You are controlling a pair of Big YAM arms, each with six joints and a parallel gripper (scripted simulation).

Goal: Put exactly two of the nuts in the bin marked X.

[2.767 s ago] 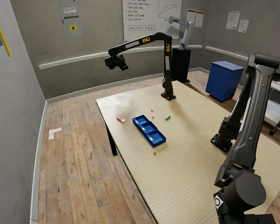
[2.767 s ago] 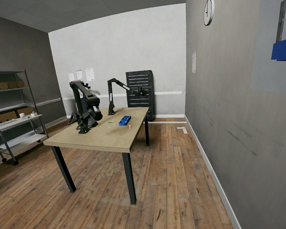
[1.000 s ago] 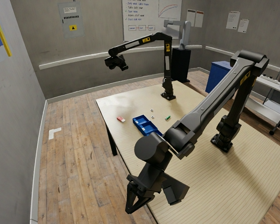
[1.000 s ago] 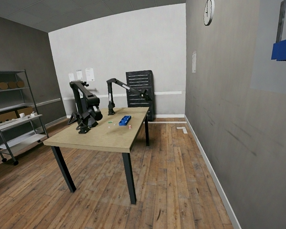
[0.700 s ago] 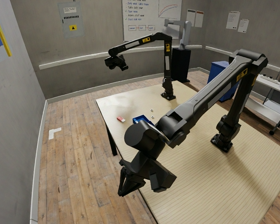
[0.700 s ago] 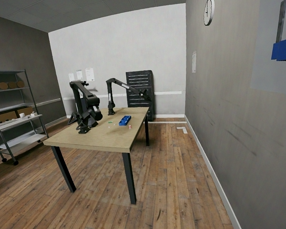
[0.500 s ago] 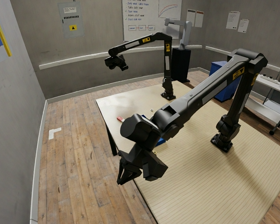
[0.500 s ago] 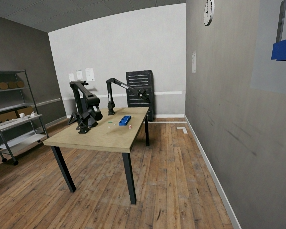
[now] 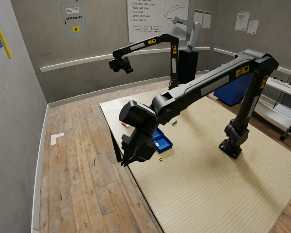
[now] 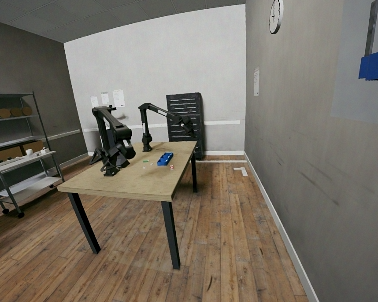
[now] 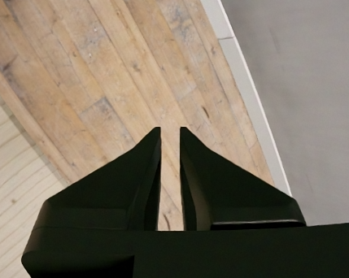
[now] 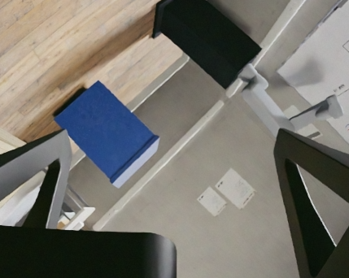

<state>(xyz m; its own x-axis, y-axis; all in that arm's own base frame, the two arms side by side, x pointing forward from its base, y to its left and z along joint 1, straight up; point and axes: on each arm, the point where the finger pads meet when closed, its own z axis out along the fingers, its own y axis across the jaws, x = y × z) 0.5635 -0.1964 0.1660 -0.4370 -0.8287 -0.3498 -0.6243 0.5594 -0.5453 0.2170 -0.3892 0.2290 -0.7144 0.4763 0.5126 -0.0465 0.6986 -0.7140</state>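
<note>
My left hand is 24 cm past the blue bin strip, 23 cm to the left of it and 15 cm above it. The rest, counted from my left hand: block 40 cm to the right, 16 cm below, 12 cm behind; green battery 42 cm behind, 29 cm to the right, 16 cm below; yellow nut 20 cm behind, 16 cm below, 7 cm to the right.
</note>
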